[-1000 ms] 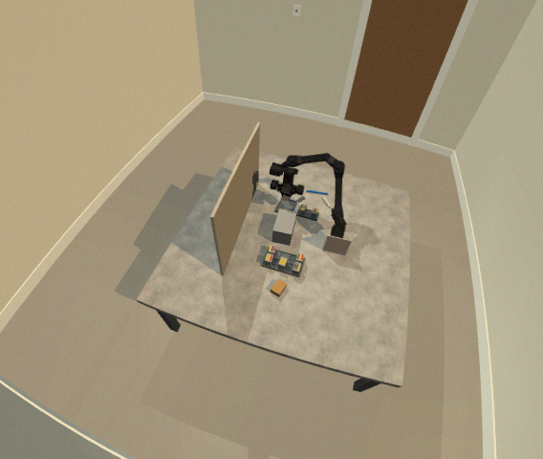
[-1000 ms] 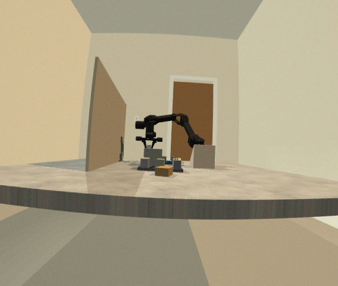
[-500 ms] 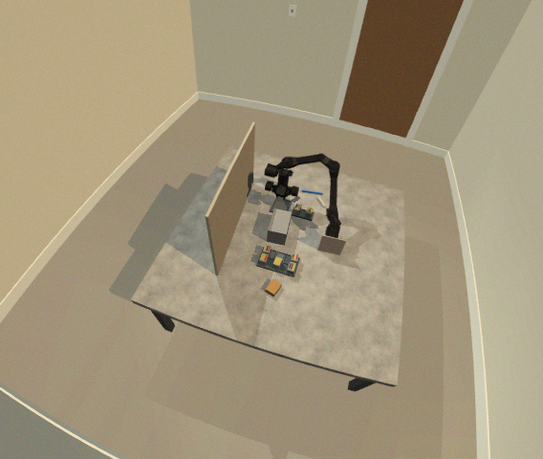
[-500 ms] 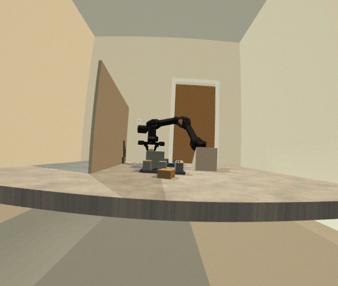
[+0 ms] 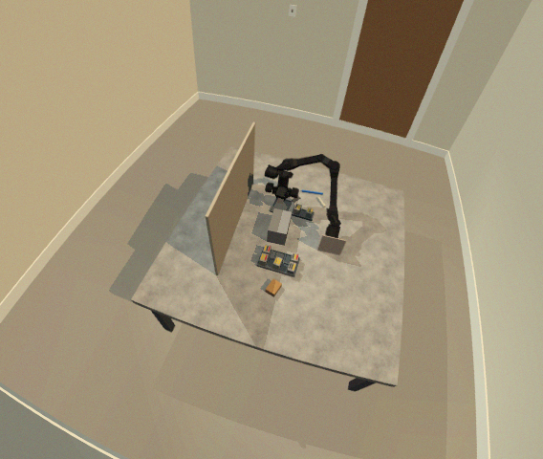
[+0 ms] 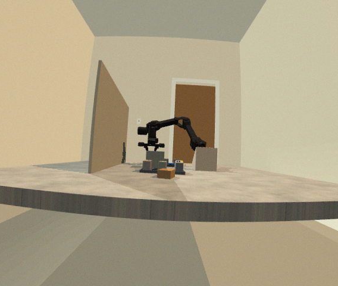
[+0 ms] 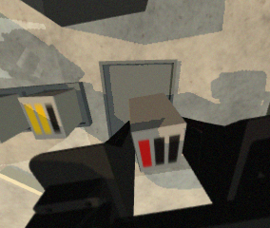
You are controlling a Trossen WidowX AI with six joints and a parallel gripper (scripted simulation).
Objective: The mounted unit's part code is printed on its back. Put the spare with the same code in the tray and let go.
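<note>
My gripper tip is 10 mm past the grey tray and 50 mm above it. Also, from my gripper tip: dock: 150 mm behind, 50 mm below; then grey spare: 30 mm above; then grey mounted unit: 60 mm behind, 190 mm to the left, 10 mm below.
</note>
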